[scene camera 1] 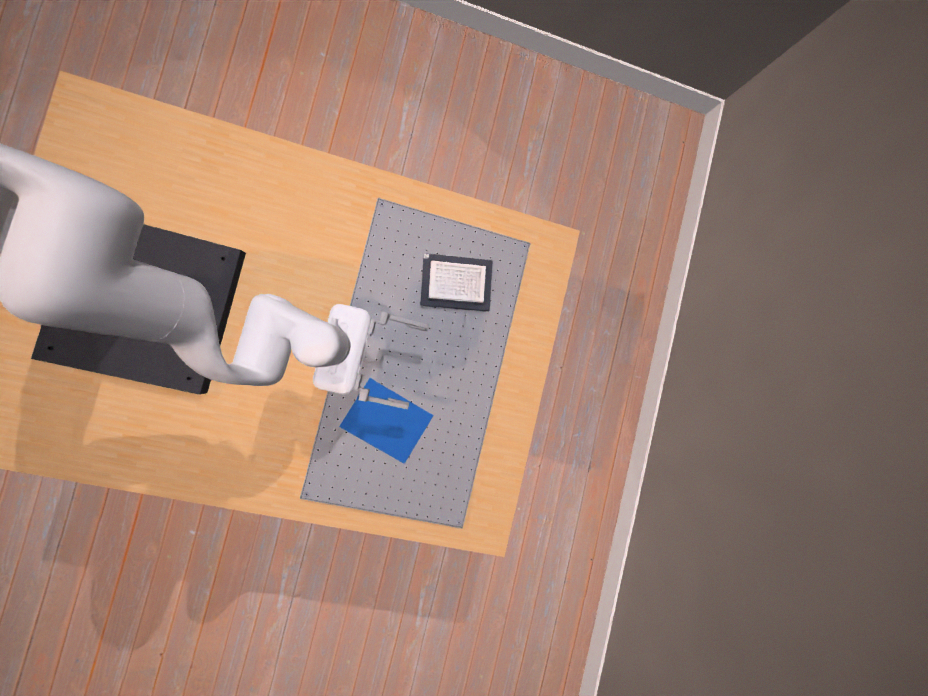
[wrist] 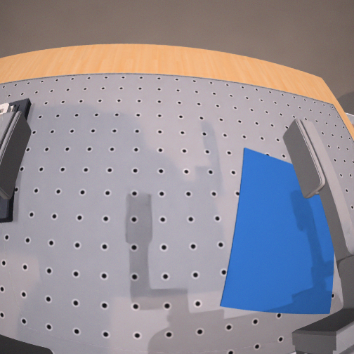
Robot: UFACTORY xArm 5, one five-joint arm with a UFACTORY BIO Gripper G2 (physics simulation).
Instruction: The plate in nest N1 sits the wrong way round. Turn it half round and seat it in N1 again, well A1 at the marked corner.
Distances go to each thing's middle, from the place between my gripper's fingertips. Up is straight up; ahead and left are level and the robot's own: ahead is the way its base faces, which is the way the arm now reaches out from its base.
The white well plate [scene camera 1: 448, 281] lies 200 mm to the left of my hand, 90 mm below it and 70 mm ahead of it. From my hand the other things lie so: dark nest [scene camera 1: 441, 303]: 200 mm to the left, 100 mm below, 70 mm ahead; then blue rectangle [scene camera 1: 395, 431]: 130 mm to the right, 110 mm below, 50 mm behind.
